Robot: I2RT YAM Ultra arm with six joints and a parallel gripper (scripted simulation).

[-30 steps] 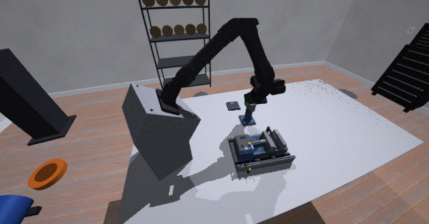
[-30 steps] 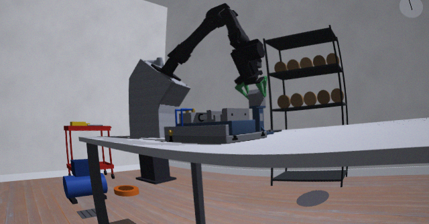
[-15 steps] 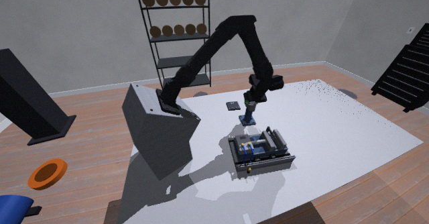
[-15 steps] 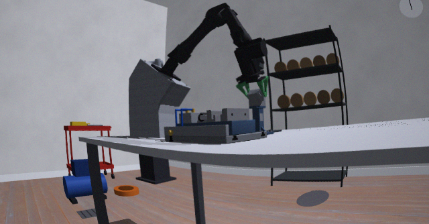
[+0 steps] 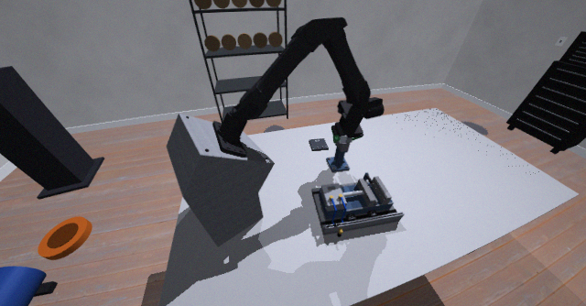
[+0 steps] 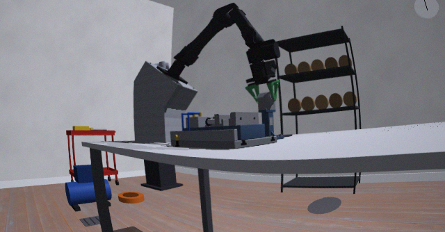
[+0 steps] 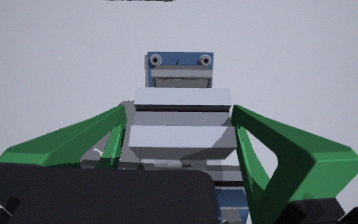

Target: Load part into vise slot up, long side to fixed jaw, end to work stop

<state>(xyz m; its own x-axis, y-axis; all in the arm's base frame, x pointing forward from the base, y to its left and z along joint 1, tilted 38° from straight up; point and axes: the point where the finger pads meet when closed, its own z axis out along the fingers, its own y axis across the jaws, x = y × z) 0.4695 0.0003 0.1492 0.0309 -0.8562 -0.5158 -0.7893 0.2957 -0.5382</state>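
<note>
Right now my hand is 1 cm below the part. Also, from my hand: cylinder rod 8 cm behind, 21 cm to the right, 8 cm below; work stop 1 cm ahead, 19 cm to the right, 6 cm below; moving jaw 3 cm behind, 23 cm to the right, 8 cm below.
</note>
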